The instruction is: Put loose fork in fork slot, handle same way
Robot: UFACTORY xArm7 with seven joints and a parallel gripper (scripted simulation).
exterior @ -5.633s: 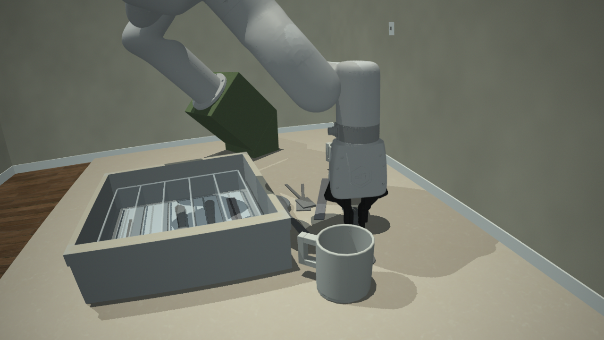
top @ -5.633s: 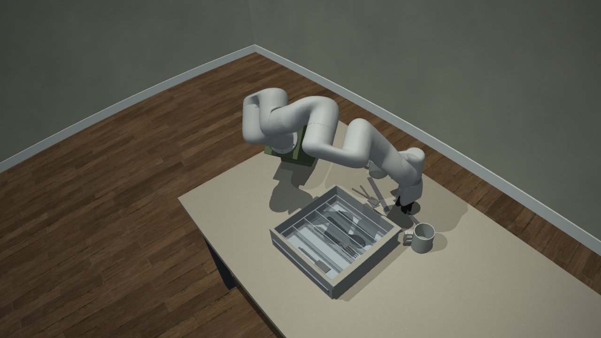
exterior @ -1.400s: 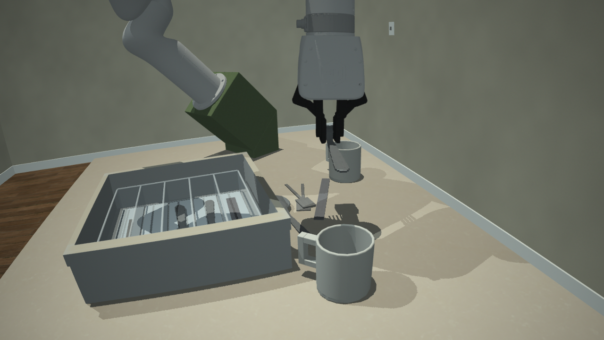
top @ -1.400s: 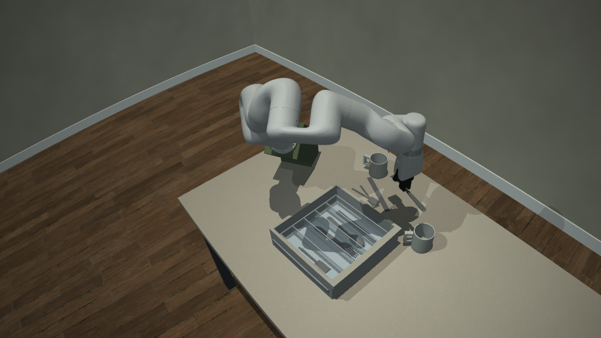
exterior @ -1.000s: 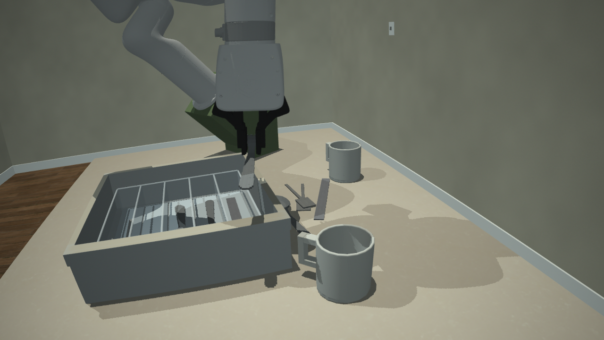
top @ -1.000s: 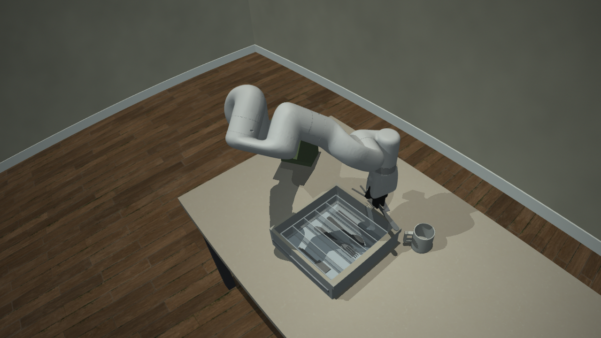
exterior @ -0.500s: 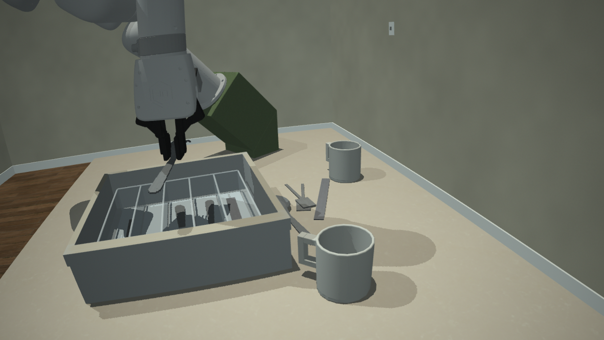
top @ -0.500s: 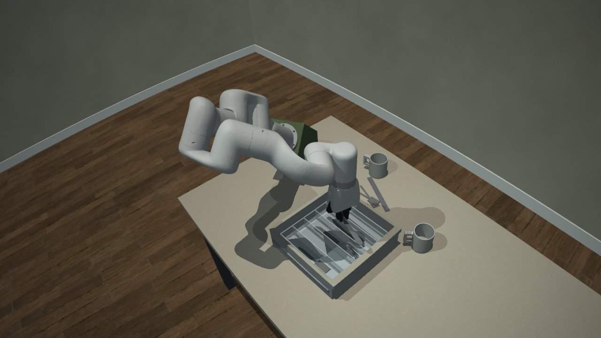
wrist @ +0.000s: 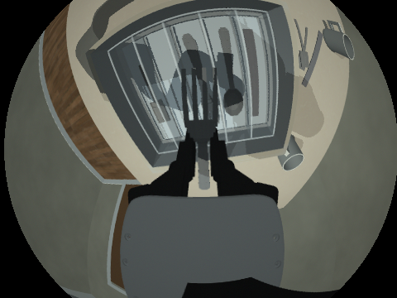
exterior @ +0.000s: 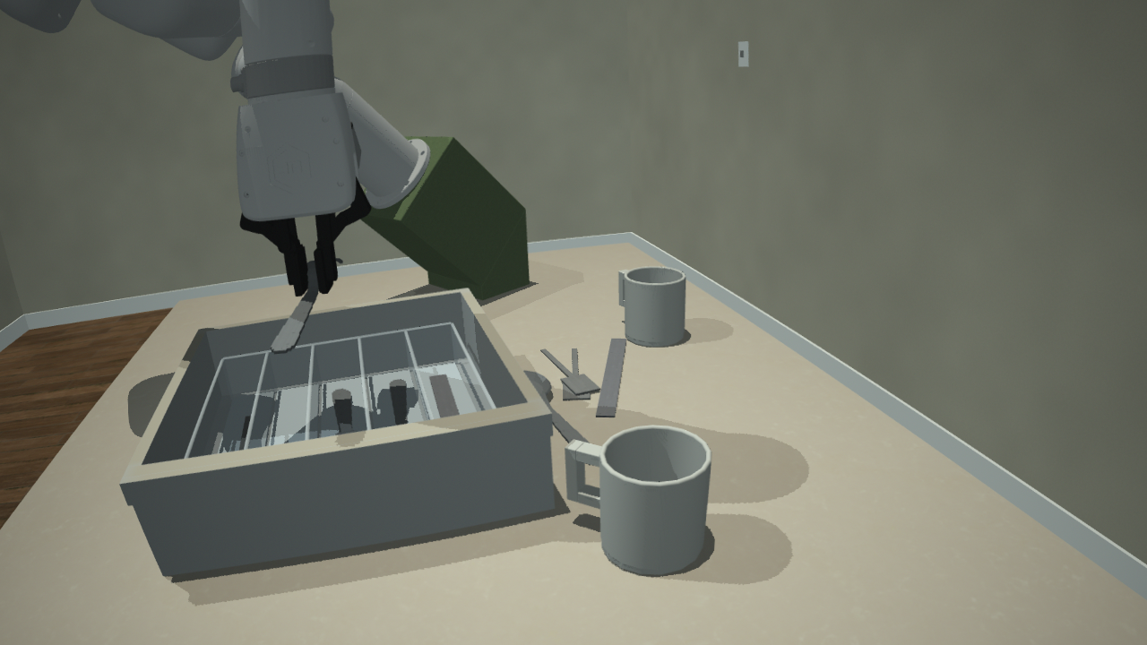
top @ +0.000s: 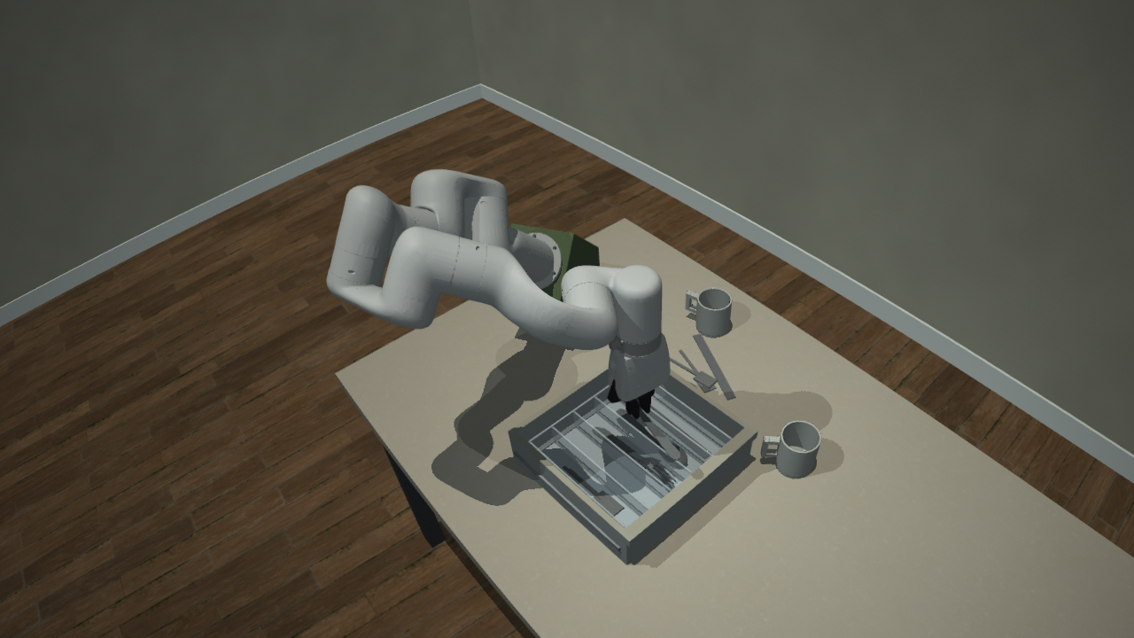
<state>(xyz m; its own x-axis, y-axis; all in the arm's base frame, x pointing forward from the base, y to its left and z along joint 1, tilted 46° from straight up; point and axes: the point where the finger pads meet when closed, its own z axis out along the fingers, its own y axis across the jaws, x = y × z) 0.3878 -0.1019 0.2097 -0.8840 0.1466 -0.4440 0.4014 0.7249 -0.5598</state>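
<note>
My gripper is now 2 cm past the grey cutlery tray, 1 cm to the right of it and 14 cm above it.
</note>
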